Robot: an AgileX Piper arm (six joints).
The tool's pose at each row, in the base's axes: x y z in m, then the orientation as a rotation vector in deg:
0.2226, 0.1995, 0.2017, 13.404, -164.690, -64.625
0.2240, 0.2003, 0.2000, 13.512, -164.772, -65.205
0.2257, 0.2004, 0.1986, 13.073, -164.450, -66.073
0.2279, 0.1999, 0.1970, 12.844, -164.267, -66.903
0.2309, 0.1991, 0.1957, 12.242, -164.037, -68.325
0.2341, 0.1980, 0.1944, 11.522, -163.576, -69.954
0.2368, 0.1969, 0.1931, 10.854, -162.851, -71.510
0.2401, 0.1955, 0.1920, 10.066, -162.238, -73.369
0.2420, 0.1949, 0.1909, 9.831, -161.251, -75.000
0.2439, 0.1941, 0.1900, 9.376, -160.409, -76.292
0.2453, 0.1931, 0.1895, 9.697, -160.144, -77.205
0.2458, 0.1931, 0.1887, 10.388, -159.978, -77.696
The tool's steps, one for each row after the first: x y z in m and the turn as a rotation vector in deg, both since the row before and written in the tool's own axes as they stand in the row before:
-0.0015, -0.0007, 0.0016, -0.304, -0.275, -0.175
-0.0017, -0.0011, 0.0009, -0.601, -0.133, 0.239
-0.0021, -0.0017, 0.0006, -0.532, -0.206, 0.071
-0.0028, -0.0018, 0.0001, -0.887, -0.470, 0.223
-0.0030, -0.0021, -0.0001, -1.074, -0.391, 0.328
-0.0025, -0.0020, -0.0001, -1.113, -0.146, 0.383
-0.0031, -0.0021, -0.0005, -1.248, -0.406, 0.360
-0.0018, -0.0014, 0.0001, -1.231, 0.095, 0.180
-0.0018, -0.0014, -0.0002, -0.999, 0.051, 0.320
-0.0013, -0.0011, -0.0006, -0.590, -0.093, -0.279
-0.0005, -0.0007, 0.0005, -0.317, 0.085, -0.455

